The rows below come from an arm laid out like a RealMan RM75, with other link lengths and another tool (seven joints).
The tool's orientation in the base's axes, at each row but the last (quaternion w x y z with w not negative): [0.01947 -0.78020 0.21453 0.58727]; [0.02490 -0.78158 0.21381 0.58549]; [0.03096 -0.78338 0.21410 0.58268]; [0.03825 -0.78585 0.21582 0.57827]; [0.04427 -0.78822 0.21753 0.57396]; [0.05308 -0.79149 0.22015 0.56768]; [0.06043 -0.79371 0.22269 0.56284]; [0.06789 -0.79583 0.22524 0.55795]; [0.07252 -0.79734 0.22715 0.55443]
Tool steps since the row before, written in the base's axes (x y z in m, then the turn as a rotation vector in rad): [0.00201 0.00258 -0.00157 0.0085 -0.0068 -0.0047]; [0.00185 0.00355 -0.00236 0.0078 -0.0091 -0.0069]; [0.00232 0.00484 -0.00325 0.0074 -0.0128 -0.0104]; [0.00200 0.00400 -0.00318 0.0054 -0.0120 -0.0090]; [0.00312 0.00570 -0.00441 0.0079 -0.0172 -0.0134]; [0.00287 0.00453 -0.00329 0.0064 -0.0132 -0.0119]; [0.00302 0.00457 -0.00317 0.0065 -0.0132 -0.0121]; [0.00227 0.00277 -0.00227 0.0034 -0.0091 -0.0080]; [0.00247 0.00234 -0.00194 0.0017 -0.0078 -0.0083]
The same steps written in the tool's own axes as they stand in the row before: [0.00109 -0.00341 -0.00061 0.0083 0.0021 -0.0082]; [0.00151 -0.00439 0.00009 0.0109 0.0040 -0.0075]; [0.00209 -0.00590 0.00039 0.0152 0.0068 -0.0072]; [0.00224 -0.00499 0.00050 0.0132 0.0071 -0.0056]; [0.00318 -0.00716 0.00055 0.0194 0.0100 -0.0080]; [0.00247 -0.00578 0.00015 0.0164 0.0073 -0.0058]; [0.00242 -0.00585 0.00011 0.0166 0.0072 -0.0059]; [0.00193 -0.00377 -0.00012 0.0109 0.0055 -0.0032]; [0.00182 -0.00343 -0.00052 0.0103 0.0050 -0.0012]
